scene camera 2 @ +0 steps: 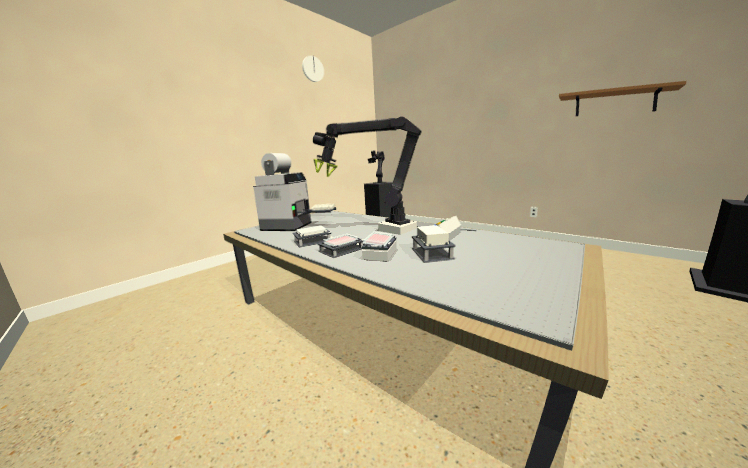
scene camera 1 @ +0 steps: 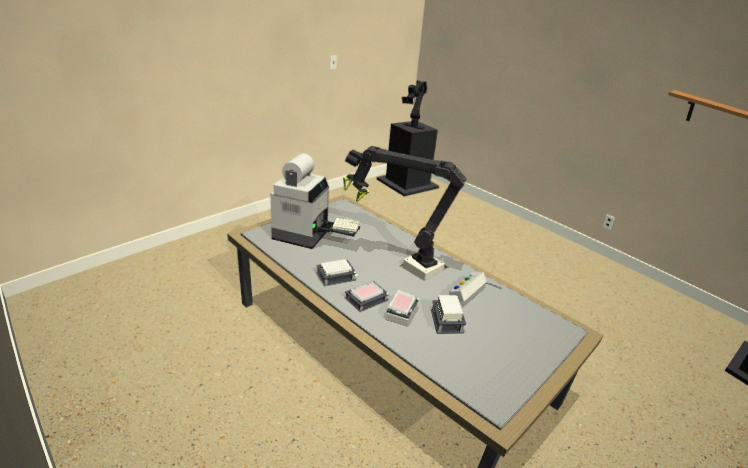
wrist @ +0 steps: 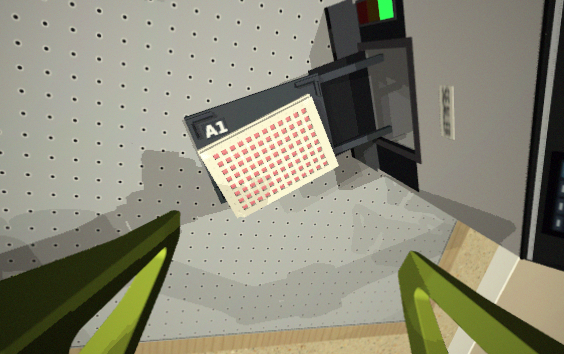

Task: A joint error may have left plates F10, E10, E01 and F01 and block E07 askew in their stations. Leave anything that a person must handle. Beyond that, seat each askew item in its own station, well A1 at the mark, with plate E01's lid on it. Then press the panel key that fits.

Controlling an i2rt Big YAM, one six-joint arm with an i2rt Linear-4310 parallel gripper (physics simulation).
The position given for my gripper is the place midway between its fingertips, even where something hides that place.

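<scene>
A dark station tray (wrist: pixel 205 127) is visible to me. My gripper (wrist: pixel 294 242) is open and holds nothing.
</scene>
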